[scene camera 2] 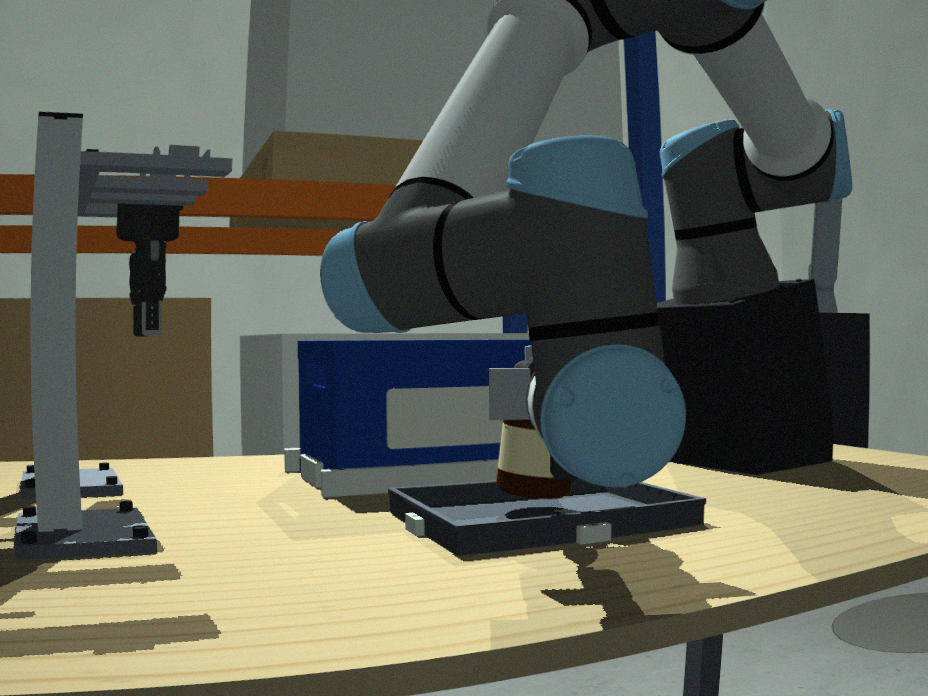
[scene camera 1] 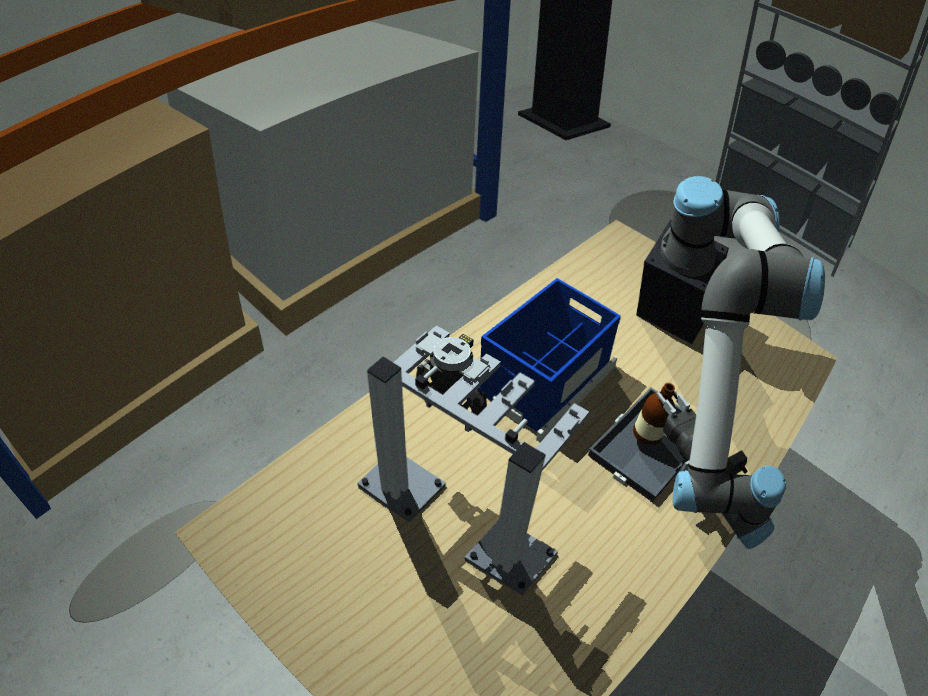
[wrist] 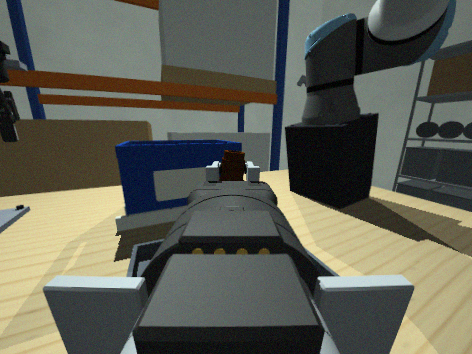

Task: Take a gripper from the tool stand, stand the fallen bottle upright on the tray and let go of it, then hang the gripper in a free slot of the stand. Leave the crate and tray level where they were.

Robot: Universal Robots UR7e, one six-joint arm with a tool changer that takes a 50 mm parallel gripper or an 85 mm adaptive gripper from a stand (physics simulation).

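Frame: origin at the arm's base, x ahead, y right, z down, level; millimetres.
Seen in the pictures: arm's base at its link origin: [scene camera 2: 726,293] [scene camera 1: 688,253] [wrist: 329,120].
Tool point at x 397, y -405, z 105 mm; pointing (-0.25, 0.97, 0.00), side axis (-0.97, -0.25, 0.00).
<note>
Offsets run from my tool point to a thing's top centre.
The brown bottle with a cream label @(dx -41, dy +181, dz -46 mm) [scene camera 1: 648,428] [scene camera 2: 524,449] [wrist: 233,162] is upright or nearly so, neck up, with its base down inside the dark tray @(dx -36, dy +163, dz +108 mm) [scene camera 1: 637,470] [scene camera 2: 517,537]. Whether the base bears fully on the tray floor cannot be told. My gripper [scene camera 1: 670,397] [wrist: 233,172] reaches in from the side and is shut on the bottle's neck, one pale finger on each side. The wrist hides much of it in scene camera 2. The tray looks level. The tool stand [scene camera 1: 386,434] [scene camera 2: 56,322] holds another gripper [scene camera 2: 148,277]; stand slots nearer the tray look free.
The blue crate @(dx +23, dy +467, dz -42 mm) [scene camera 1: 608,352] [scene camera 2: 344,397] [wrist: 137,175] stands level behind the tray, between the tool stand and the robot's black pedestal [scene camera 1: 667,299] [scene camera 2: 742,389] [wrist: 330,160]. Small pale stops sit at the edges of tray and crate.
</note>
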